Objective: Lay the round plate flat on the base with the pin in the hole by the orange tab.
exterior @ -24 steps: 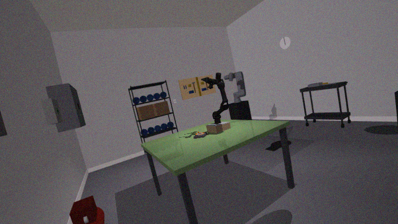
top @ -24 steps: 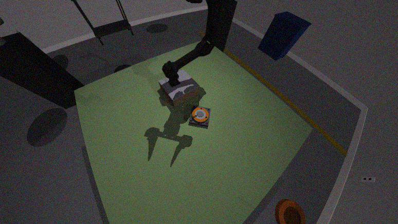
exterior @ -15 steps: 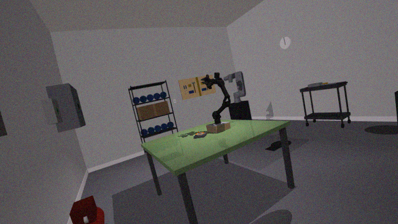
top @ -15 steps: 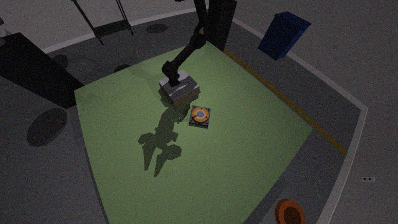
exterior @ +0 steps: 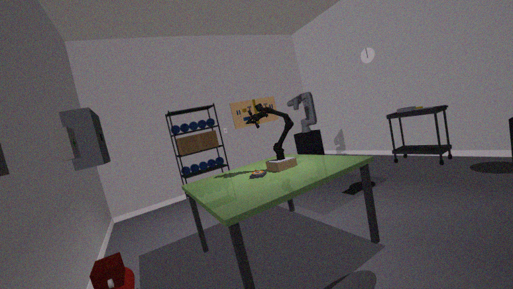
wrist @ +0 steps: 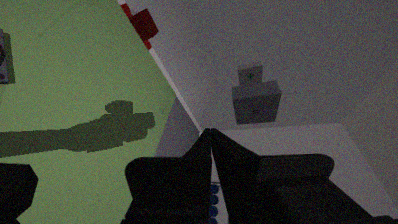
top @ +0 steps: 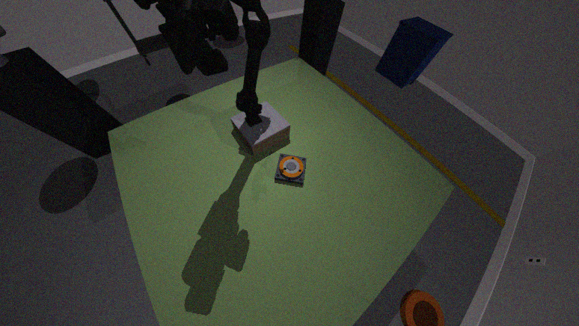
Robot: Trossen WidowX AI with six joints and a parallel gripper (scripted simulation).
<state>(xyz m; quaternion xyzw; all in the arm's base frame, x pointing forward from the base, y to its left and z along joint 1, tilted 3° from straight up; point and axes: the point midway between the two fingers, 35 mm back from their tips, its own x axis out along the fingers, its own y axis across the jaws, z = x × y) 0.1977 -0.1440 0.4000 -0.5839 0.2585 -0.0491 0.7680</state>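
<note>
Now: gripper tip 7 cm short of the round plate, 18 cm to the right of it and 44 cm above it. Round my gripper tip: square grey base (7 cm ahead, 21 cm to the left, 45 cm below).
</note>
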